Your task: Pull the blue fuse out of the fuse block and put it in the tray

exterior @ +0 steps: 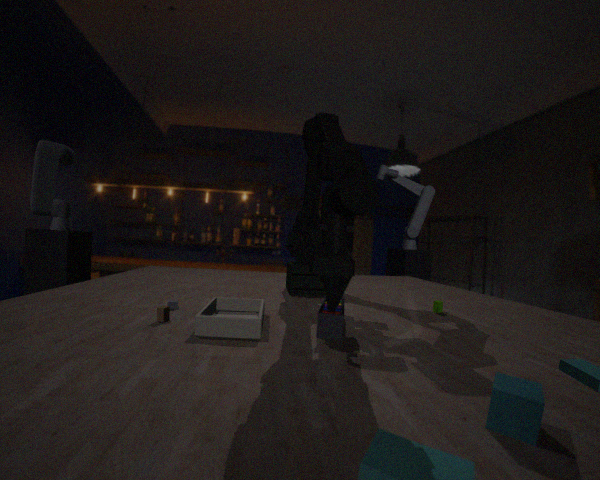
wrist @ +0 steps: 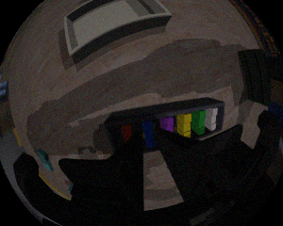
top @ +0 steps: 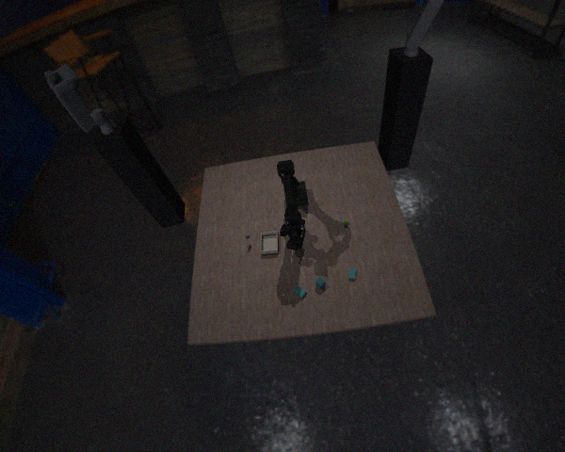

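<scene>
Now: the blue fuse 1 cm below my gripper tip. Also, from my gripper tip: white tray: 5 cm behind, 16 cm to the right, 3 cm below.
</scene>
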